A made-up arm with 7 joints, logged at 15 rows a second.
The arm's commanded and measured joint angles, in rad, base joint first. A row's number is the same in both.
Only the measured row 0 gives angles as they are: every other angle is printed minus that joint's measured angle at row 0.
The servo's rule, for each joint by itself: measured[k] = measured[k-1] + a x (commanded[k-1-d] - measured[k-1]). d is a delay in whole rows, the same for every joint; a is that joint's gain. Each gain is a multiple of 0.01, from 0.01 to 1. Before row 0 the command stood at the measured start. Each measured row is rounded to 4 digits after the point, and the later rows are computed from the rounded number. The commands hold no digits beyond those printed.
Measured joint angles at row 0:
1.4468, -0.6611, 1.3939, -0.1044, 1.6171, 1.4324, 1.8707
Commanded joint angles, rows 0 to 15:
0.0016, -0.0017, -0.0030, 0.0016, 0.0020, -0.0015, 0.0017
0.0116, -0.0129, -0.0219, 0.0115, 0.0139, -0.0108, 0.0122
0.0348, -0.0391, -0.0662, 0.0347, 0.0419, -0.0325, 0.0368
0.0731, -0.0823, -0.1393, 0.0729, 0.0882, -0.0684, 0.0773
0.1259, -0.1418, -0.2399, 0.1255, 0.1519, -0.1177, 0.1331
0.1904, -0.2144, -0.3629, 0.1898, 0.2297, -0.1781, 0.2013
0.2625, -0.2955, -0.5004, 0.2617, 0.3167, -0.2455, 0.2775
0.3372, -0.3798, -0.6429, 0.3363, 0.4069, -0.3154, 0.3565
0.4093, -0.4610, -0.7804, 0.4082, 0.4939, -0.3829, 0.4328
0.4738, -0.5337, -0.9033, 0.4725, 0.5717, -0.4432, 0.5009
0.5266, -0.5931, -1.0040, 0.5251, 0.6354, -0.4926, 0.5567
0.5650, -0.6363, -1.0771, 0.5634, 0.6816, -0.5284, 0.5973
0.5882, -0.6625, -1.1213, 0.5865, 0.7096, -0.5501, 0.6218
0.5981, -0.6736, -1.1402, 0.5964, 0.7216, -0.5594, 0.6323
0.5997, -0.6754, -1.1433, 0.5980, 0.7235, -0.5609, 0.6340
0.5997, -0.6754, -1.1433, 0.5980, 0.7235, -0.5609, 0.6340
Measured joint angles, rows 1 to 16:
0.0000, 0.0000, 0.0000, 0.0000, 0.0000, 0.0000, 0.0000
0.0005, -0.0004, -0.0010, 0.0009, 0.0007, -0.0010, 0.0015
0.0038, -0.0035, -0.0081, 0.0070, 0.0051, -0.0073, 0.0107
0.0131, -0.0124, -0.0279, 0.0231, 0.0172, -0.0234, 0.0331
0.0311, -0.0299, -0.0658, 0.0520, 0.0406, -0.0522, 0.0711
0.0595, -0.0579, -0.1250, 0.0946, 0.0773, -0.0941, 0.1244
0.0988, -0.0970, -0.2059, 0.1498, 0.1276, -0.1479, 0.1905
0.1479, -0.1466, -0.3060, 0.2147, 0.1900, -0.2104, 0.2653
0.2047, -0.2049, -0.4205, 0.2852, 0.2616, -0.2776, 0.3437
0.2661, -0.2689, -0.5429, 0.3565, 0.3383, -0.3450, 0.4203
0.3284, -0.3351, -0.6654, 0.4238, 0.4153, -0.4078, 0.4896
0.3879, -0.3996, -0.7805, 0.4826, 0.4879, -0.4621, 0.5473
0.4410, -0.4588, -0.8813, 0.5295, 0.5518, -0.5045, 0.5903
0.4852, -0.5097, -0.9629, 0.5626, 0.6039, -0.5337, 0.6174
0.5191, -0.5507, -1.0232, 0.5822, 0.6427, -0.5501, 0.6302
0.5433, -0.5819, -1.0640, 0.5914, 0.6694, -0.5570, 0.6335
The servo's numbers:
d 1
a 0.30 0.25 0.34 0.58 0.33 0.64 0.86

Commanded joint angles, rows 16 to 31:
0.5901, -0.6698, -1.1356, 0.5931, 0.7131, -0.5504, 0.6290
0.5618, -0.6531, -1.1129, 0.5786, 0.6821, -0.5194, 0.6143
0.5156, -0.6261, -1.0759, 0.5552, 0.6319, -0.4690, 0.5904
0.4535, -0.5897, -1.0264, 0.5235, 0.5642, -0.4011, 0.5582
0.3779, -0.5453, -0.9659, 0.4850, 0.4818, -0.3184, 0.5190
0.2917, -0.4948, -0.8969, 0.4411, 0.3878, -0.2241, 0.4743
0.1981, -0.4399, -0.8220, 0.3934, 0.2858, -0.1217, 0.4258
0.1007, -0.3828, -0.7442, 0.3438, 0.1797, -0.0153, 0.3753
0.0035, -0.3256, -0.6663, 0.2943, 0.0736, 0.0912, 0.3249
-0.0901, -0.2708, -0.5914, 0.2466, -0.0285, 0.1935, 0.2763
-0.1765, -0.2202, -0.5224, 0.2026, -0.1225, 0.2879, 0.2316
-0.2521, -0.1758, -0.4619, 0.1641, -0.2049, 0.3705, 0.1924
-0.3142, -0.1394, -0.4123, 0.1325, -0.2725, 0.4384, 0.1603
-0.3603, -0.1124, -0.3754, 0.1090, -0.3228, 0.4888, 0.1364
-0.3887, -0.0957, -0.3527, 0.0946, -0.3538, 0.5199, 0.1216
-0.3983, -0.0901, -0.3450, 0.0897, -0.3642, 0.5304, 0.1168
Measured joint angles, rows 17 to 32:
0.5602, -0.6053, -1.0910, 0.5952, 0.6873, -0.5595, 0.6339
0.5692, -0.6214, -1.1062, 0.5940, 0.6958, -0.5537, 0.6297
0.5670, -0.6293, -1.1085, 0.5851, 0.6913, -0.5317, 0.6165
0.5516, -0.6285, -1.0974, 0.5678, 0.6717, -0.4916, 0.5941
0.5222, -0.6188, -1.0733, 0.5421, 0.6362, -0.4337, 0.5632
0.4789, -0.6004, -1.0368, 0.5090, 0.5852, -0.3599, 0.5252
0.4227, -0.5740, -0.9892, 0.4696, 0.5201, -0.2730, 0.4814
0.3553, -0.5405, -0.9324, 0.4254, 0.4428, -0.1762, 0.4336
0.2789, -0.5011, -0.8684, 0.3781, 0.3560, -0.0732, 0.3835
0.1963, -0.4572, -0.7997, 0.3295, 0.2628, 0.0320, 0.3331
0.1104, -0.4106, -0.7289, 0.2814, 0.1667, 0.1354, 0.2843
0.0243, -0.3630, -0.6587, 0.2357, 0.0713, 0.2330, 0.2390
-0.0586, -0.3162, -0.5918, 0.1942, -0.0198, 0.3210, 0.1989
-0.1353, -0.2720, -0.5308, 0.1584, -0.1032, 0.3961, 0.1657
-0.2028, -0.2321, -0.4780, 0.1297, -0.1757, 0.4554, 0.1405
-0.2586, -0.1980, -0.4354, 0.1093, -0.2345, 0.4967, 0.1242

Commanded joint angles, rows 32 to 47:
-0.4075, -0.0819, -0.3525, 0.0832, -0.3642, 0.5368, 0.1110
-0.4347, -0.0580, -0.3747, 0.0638, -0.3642, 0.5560, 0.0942
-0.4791, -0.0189, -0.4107, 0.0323, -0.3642, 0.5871, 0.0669
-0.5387, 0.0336, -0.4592, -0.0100, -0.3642, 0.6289, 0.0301
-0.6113, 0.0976, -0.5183, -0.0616, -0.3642, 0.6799, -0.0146
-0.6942, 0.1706, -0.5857, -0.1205, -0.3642, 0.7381, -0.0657
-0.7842, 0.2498, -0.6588, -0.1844, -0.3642, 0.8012, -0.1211
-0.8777, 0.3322, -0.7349, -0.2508, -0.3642, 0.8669, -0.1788
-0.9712, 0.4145, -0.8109, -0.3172, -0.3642, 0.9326, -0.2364
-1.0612, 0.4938, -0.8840, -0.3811, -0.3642, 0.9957, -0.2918
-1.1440, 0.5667, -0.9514, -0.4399, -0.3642, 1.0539, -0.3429
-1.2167, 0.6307, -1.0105, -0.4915, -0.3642, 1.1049, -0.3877
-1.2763, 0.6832, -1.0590, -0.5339, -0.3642, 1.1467, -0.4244
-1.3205, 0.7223, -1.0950, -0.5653, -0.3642, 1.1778, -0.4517
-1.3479, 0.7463, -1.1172, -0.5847, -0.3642, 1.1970, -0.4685
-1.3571, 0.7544, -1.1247, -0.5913, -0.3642, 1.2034, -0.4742
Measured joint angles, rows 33 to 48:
-0.3005, -0.1710, -0.4047, 0.0979, -0.2773, 0.5183, 0.1178
-0.3326, -0.1487, -0.3870, 0.0894, -0.3060, 0.5301, 0.1120
-0.3632, -0.1260, -0.3828, 0.0746, -0.3252, 0.5467, 0.0967
-0.3980, -0.0992, -0.3923, 0.0501, -0.3381, 0.5726, 0.0711
-0.4402, -0.0660, -0.4150, 0.0152, -0.3467, 0.6086, 0.0358
-0.4915, -0.0251, -0.4501, -0.0293, -0.3525, 0.6542, -0.0075
-0.5523, 0.0238, -0.4962, -0.0822, -0.3564, 0.7079, -0.0576
-0.6219, 0.0803, -0.5515, -0.1415, -0.3590, 0.7676, -0.1122
-0.6986, 0.1433, -0.6139, -0.2049, -0.3607, 0.8312, -0.1695
-0.7804, 0.2111, -0.6809, -0.2700, -0.3619, 0.8961, -0.2270
-0.8646, 0.2818, -0.7500, -0.3344, -0.3627, 0.9598, -0.2827
-0.9484, 0.3530, -0.8185, -0.3956, -0.3632, 1.0200, -0.3345
-1.0289, 0.4224, -0.8838, -0.4512, -0.3635, 1.0743, -0.3803
-1.1031, 0.4876, -0.9434, -0.4992, -0.3637, 1.1206, -0.4182
-1.1683, 0.5463, -0.9949, -0.5375, -0.3639, 1.1572, -0.4470
-1.2222, 0.5963, -1.0365, -0.5649, -0.3640, 1.1827, -0.4655

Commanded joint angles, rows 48 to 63:
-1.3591, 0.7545, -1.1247, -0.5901, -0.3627, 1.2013, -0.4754
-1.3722, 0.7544, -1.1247, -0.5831, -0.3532, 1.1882, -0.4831
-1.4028, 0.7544, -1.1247, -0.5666, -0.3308, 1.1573, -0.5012
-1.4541, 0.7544, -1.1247, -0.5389, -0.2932, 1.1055, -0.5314
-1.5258, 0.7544, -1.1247, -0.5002, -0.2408, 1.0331, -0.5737
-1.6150, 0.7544, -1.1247, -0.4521, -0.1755, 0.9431, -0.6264
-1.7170, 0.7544, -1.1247, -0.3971, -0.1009, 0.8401, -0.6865
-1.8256, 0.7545, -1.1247, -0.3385, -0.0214, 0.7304, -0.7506
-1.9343, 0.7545, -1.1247, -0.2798, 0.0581, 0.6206, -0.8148
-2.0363, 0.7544, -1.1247, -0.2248, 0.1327, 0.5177, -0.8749
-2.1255, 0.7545, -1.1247, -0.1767, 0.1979, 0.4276, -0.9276
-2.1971, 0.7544, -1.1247, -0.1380, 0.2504, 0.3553, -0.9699
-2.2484, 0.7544, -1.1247, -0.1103, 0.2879, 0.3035, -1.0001
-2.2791, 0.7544, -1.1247, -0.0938, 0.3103, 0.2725, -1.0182
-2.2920, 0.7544, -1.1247, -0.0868, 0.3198, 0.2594, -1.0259
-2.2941, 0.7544, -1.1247, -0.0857, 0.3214, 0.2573, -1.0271
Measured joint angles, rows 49 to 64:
-1.2627, 0.6358, -1.0665, -0.5802, -0.3641, 1.1959, -0.4730
-1.2916, 0.6655, -1.0863, -0.5859, -0.3636, 1.1994, -0.4751
-1.3158, 0.6877, -1.0994, -0.5843, -0.3602, 1.1922, -0.4820
-1.3419, 0.7044, -1.1080, -0.5740, -0.3505, 1.1699, -0.4985
-1.3756, 0.7169, -1.1137, -0.5536, -0.3316, 1.1287, -0.5268
-1.4207, 0.7263, -1.1174, -0.5226, -0.3016, 1.0675, -0.5671
-1.4790, 0.7333, -1.1199, -0.4817, -0.2600, 0.9879, -0.6181
-1.5504, 0.7386, -1.1215, -0.4326, -0.2075, 0.8933, -0.6769
-1.6330, 0.7426, -1.1226, -0.3780, -0.1461, 0.7890, -0.7403
-1.7234, 0.7456, -1.1233, -0.3210, -0.0787, 0.6812, -0.8044
-1.8173, 0.7478, -1.1238, -0.2652, -0.0089, 0.5766, -0.8650
-1.9098, 0.7495, -1.1241, -0.2139, 0.0593, 0.4812, -0.9188
-1.9960, 0.7507, -1.1243, -0.1699, 0.1224, 0.4006, -0.9627
-2.0717, 0.7516, -1.1244, -0.1353, 0.1770, 0.3385, -0.9949
-2.1339, 0.7523, -1.1245, -0.1112, 0.2210, 0.2963, -1.0149
-2.1813, 0.7528, -1.1246, -0.0970, 0.2536, 0.2727, -1.0244

